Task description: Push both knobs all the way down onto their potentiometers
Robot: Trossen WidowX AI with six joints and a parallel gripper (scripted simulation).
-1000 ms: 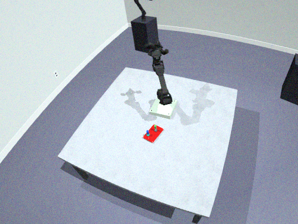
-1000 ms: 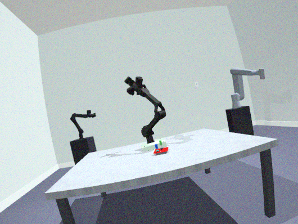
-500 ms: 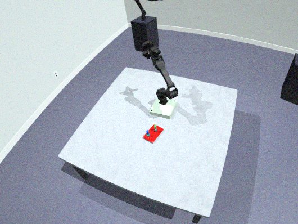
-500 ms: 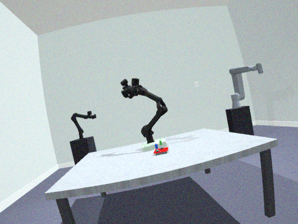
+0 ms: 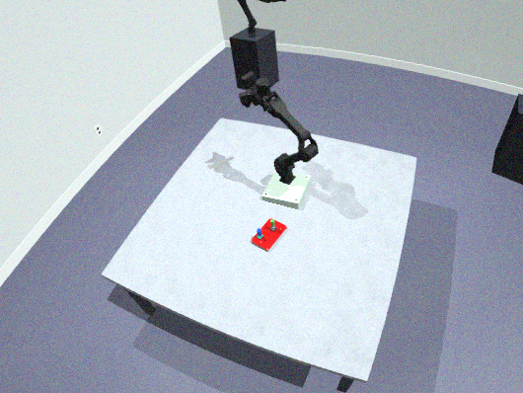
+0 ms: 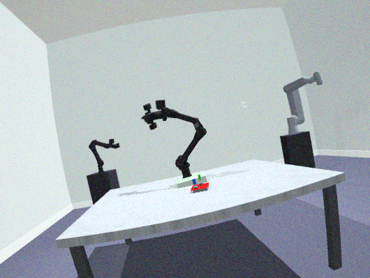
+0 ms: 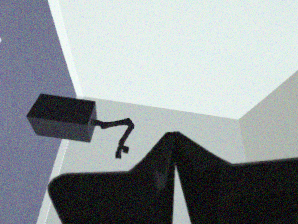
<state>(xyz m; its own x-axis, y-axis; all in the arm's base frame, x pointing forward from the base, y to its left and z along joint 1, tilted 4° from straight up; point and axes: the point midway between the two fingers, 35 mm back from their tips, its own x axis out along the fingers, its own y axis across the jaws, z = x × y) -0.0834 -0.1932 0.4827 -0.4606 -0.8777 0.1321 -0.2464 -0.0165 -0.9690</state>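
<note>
My gripper tip is 37 cm short of the green knob, 36 cm to the right of it and 45 cm above it. From my gripper tip the other things lie so: blue knob 44 cm ahead, 33 cm to the left, 46 cm below.
</note>
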